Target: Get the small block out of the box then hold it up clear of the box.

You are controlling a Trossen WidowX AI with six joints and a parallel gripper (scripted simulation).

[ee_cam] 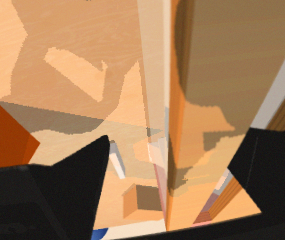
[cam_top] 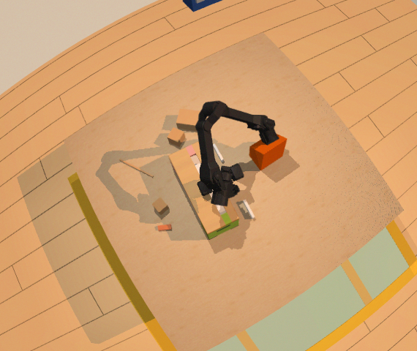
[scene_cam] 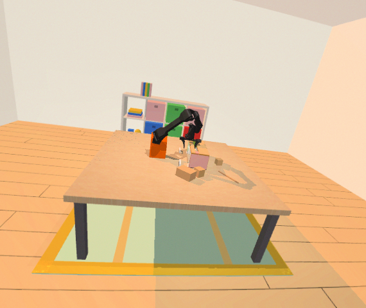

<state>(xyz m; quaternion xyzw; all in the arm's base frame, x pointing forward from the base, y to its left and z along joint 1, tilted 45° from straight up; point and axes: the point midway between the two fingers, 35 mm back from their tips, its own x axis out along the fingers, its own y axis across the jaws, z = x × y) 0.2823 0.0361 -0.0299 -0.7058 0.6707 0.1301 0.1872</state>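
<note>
My gripper tip is now 5 cm short of the tan block and 3 cm to the left of it. Round my gripper tip: thin stick: 30 cm ahead, 27 cm to the right, 8 cm below; wooden box: 4 cm ahead, 2 cm below, 1 cm to the left.
</note>
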